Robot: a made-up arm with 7 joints.
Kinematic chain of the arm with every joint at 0, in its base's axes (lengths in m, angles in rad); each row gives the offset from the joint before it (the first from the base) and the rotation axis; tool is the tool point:
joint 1: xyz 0 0 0.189 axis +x
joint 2: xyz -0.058 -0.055 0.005 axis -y
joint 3: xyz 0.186 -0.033 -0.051 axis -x
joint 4: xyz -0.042 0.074 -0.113 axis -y
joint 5: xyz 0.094 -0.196 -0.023 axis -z
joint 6: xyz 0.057 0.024 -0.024 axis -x
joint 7: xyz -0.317 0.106 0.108 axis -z
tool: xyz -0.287 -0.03 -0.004
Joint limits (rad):
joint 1: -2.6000..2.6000
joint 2: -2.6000..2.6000
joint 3: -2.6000..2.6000
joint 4: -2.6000..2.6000
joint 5: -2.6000..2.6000
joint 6: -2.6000..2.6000
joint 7: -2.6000..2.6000
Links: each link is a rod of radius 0.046 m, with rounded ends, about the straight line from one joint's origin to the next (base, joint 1, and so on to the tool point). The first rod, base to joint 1, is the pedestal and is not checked.
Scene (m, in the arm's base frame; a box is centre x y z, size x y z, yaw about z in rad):
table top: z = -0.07
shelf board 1: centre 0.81 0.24 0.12 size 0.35 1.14 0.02 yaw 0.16
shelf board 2: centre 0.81 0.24 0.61 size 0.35 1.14 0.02 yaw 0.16
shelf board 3: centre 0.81 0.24 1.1 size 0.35 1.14 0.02 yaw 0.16
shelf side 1: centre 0.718 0.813 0.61 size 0.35 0.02 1 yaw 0.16
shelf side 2: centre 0.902 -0.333 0.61 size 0.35 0.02 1 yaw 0.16
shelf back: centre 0.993 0.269 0.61 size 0.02 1.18 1 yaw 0.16
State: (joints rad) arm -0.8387 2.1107 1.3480 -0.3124 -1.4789 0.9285 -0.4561
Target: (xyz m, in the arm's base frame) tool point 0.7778 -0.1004 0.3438
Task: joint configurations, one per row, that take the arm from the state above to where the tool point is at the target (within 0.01 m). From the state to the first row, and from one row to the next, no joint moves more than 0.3 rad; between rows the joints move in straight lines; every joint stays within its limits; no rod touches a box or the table.
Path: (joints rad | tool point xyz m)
1: -0.8731 1.9335 1.0648 -0.5732 -1.5735 0.8950 -0.6551 | -0.5482 -0.2236 0.5625
2: -0.9076 1.7563 0.7816 -0.8339 -1.6681 0.8615 -0.8541 | -0.3610 -0.1366 0.7941
3: -0.9420 1.5792 0.4984 -1.0947 -1.7626 0.8280 -1.0530 | -0.0669 -0.0768 0.8932
4: -0.9765 1.4020 0.2152 -1.3554 -1.8572 0.7945 -1.2520 | 0.2339 -0.0691 0.8210
5: -1.0109 1.2248 -0.0680 -1.6162 -1.9518 0.7609 -1.4510 | 0.4349 -0.1090 0.6136
6: -1.0454 1.0476 -0.3512 -1.8769 -2.0464 0.7274 -1.6500 | 0.4834 -0.1635 0.3610
7: -0.9718 1.0680 -0.3954 -1.7033 -2.1848 0.7217 -1.3560 | 0.5681 -0.1724 0.3536
8: -0.8983 1.0884 -0.4396 -1.5297 -2.3232 0.7161 -1.0621 | 0.6479 -0.1649 0.3454
9: -0.8247 1.1087 -0.4838 -1.3561 -2.4616 0.7104 -0.7682 | 0.7191 -0.1404 0.3403
10: -0.7512 1.1291 -0.5280 -1.1825 -2.6000 0.7047 -0.4743 | 0.7778 -0.1004 0.3438

